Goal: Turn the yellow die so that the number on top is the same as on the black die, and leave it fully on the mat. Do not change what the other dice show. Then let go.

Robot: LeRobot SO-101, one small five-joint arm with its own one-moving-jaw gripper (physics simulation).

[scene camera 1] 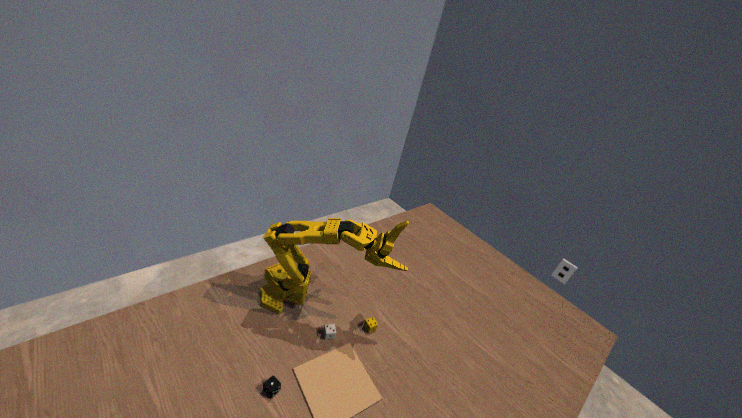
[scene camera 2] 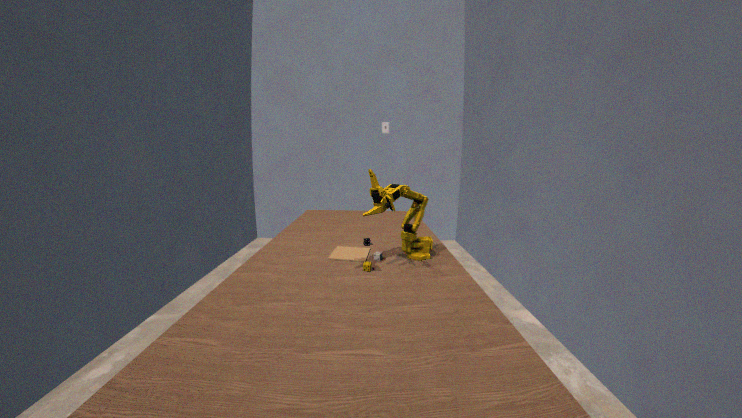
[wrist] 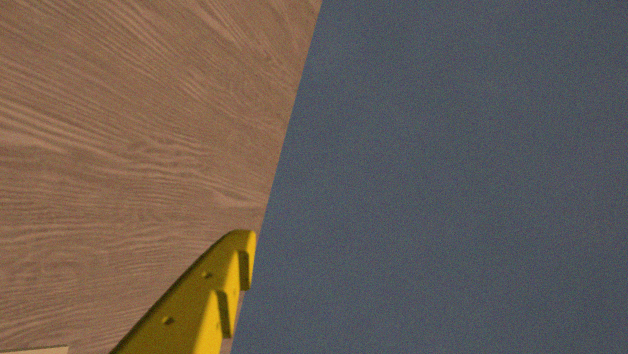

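Where they show: hand, tool point: [scene camera 1: 406, 268] [scene camera 2: 364, 214] [wrist: 253, 252]; arm's base, link origin: [scene camera 1: 286, 301] [scene camera 2: 412, 255].
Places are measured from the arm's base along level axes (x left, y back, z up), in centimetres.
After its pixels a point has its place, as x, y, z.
Note:
The yellow die [scene camera 1: 370, 325] {12.8, -18.2, 2.6} [scene camera 2: 367, 266] {15.1, -17.5, 1.9} lies on the bare table, off the mat; its pips are too small to read surely. The black die [scene camera 1: 271, 386] {-12.8, -18.2, 2.5} [scene camera 2: 367, 241] {-11.3, -17.6, 1.8} lies beside the mat and shows what looks like one pip on top. The tan mat [scene camera 1: 337, 386] {-1.4, -24.8, 0.4} [scene camera 2: 348, 253] {-0.3, -24.9, 0.4} lies flat, and a corner of the mat [wrist: 37, 350] {5.3, -29.4, 0.4} shows in the wrist view. My gripper [scene camera 1: 407, 246] [scene camera 2: 367, 192] is held high above the table, fully open and empty. In the wrist view its notched fixed jaw shows and the moving jaw is out of the picture.
A white die [scene camera 1: 329, 331] {3.4, -14.2, 2.6} [scene camera 2: 378, 255] {5.6, -13.5, 2.1} lies on the table between the arm's base and the mat, near the yellow die. The wooden table [scene camera 1: 467, 321] {39.1, -30.9, 0.0} [scene camera 2: 311, 321] {42.6, -30.2, 0.0} [wrist: 125, 125] {22.7, -32.3, 0.0} has its edge beside a dark wall. The arm's base stands near the table's wall-side edge.

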